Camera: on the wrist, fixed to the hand. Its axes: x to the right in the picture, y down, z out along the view.
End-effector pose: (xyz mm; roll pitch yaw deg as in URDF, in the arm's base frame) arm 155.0 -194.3 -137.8 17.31 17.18 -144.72
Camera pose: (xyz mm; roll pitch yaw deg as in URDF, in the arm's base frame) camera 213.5 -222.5 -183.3 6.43 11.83 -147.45
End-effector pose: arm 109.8 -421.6 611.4 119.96 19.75 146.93
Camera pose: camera 82.6 -450.5 680.0 107.90 23.46 141.90
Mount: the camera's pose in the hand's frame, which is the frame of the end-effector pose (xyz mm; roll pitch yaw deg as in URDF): -16.6 38.5 -67.3 -10.15 -5.89 -0.97
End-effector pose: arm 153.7 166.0 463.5 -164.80 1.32 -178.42
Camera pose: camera 167.5 221.2 518.7 -174.82 6.75 -175.93
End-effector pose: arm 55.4 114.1 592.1 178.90 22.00 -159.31
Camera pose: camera 32.8 145.3 661.4 169.11 27.90 -158.35
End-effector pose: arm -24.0 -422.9 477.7 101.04 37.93 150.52
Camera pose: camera -68.6 -465.1 527.9 86.26 39.78 143.23
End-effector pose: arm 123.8 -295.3 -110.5 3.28 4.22 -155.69
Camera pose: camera 160.7 -325.1 -174.1 -6.95 -1.61 -156.99
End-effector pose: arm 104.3 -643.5 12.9 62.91 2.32 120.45
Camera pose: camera 45.9 -696.9 17.2 52.57 0.49 114.77
